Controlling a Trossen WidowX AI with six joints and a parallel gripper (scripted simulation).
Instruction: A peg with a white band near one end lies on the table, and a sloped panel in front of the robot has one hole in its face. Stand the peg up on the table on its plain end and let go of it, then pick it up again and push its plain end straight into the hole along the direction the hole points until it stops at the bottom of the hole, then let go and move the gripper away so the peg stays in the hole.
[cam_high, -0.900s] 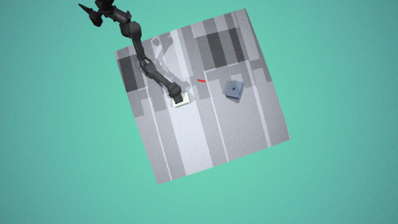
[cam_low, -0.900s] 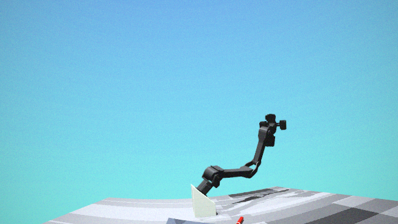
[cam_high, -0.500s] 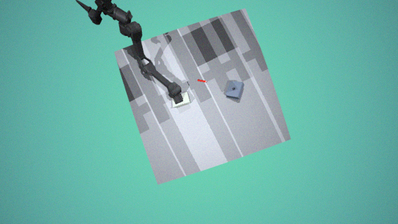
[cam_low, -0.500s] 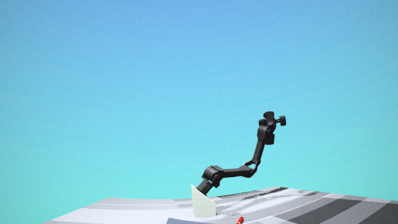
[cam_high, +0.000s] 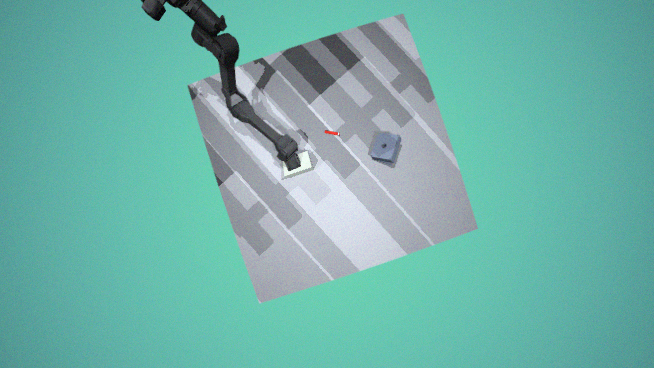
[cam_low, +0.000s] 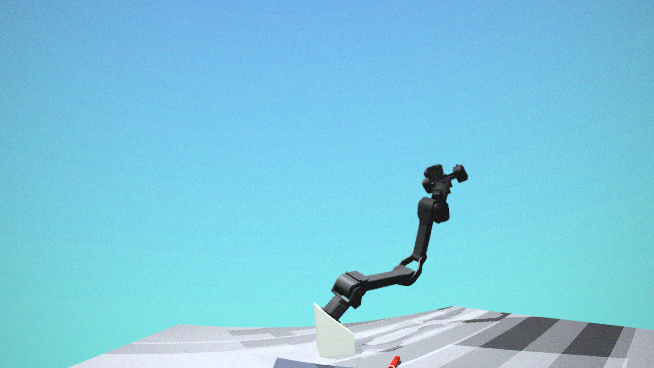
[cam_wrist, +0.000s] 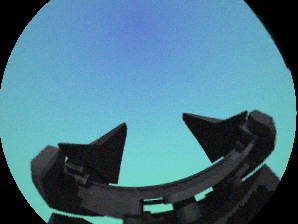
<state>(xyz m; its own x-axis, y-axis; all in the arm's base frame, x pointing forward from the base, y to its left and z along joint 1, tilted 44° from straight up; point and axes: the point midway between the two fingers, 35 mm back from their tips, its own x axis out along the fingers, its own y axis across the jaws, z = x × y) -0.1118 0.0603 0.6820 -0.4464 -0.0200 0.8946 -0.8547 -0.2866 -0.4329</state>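
Now: the red peg 590 mm below my gripper tip, 450 mm to the right of it and 350 mm ahead of it. Round my gripper tip: sloped blue-grey panel 630 mm to the right, 550 mm ahead, 540 mm below.
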